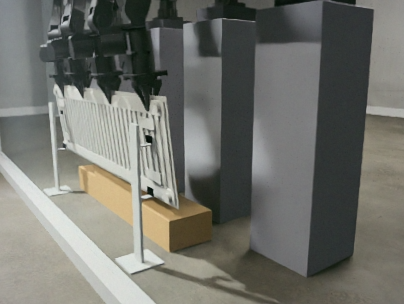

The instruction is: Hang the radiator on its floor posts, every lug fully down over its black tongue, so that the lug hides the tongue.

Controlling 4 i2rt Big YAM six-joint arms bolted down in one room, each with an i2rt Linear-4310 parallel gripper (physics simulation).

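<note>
The white ribbed radiator hangs upright, slightly tilted, behind two pale floor posts. Near the right post, an upper black tongue and a lower black tongue show below pale lugs, uncovered. At the left post, a dark tongue shows low down; lug seating there is too small to tell. Four black grippers reach down to the radiator's top edge: the rightmost gripper, the second from right, the third and the leftmost. Their fingers look closed on the edge; which arm is which cannot be told.
A long tan block lies under the radiator; whether they touch is unclear. Tall grey pedestals stand behind and to the right. A low white rail runs along the floor in front of the posts.
</note>
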